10 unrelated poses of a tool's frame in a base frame.
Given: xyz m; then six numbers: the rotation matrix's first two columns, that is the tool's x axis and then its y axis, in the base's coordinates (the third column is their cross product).
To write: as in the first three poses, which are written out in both.
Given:
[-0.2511 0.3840 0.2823 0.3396 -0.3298 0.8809 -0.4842 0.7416 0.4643]
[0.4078 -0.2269 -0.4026 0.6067 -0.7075 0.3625 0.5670 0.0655 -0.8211]
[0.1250 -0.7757 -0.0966 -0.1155 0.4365 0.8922 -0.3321 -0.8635 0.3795]
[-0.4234 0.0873 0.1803 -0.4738 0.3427 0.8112 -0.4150 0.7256 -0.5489]
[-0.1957 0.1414 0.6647 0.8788 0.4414 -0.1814 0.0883 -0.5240 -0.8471]
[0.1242 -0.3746 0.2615 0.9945 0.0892 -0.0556 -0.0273 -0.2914 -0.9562]
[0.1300 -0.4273 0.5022 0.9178 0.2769 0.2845 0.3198 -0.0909 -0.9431]
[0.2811 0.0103 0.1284 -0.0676 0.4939 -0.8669 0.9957 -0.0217 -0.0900]
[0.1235 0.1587 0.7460 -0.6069 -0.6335 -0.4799 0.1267 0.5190 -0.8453]
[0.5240 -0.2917 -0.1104 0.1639 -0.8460 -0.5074 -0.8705 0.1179 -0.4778]
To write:
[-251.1 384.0 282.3 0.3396 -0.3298 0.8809 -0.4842 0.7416 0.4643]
[407.8 -226.9 -402.6 0.6067 -0.7075 0.3625 0.5670 0.0655 -0.8211]
[125.0 -775.7 -96.6 -0.1155 0.4365 0.8922 -0.3321 -0.8635 0.3795]
[-423.4 87.3 180.3 -0.4738 0.3427 0.8112 -0.4150 0.7256 -0.5489]
[-195.7 141.4 664.7 0.8788 0.4414 -0.1814 0.0883 -0.5240 -0.8471]
[124.2 -374.6 261.5 0.9945 0.0892 -0.0556 -0.0273 -0.2914 -0.9562]
[130.0 -427.3 502.2 0.9178 0.2769 0.2845 0.3198 -0.0909 -0.9431]
[281.1 10.3 128.4 -0.0676 0.4939 -0.8669 0.9957 -0.0217 -0.0900]
[123.5 158.7 746.0 -0.6069 -0.6335 -0.4799 0.1267 0.5190 -0.8453]
[524.0 -291.7 -110.4 0.1639 -0.8460 -0.5074 -0.8705 0.1179 -0.4778]

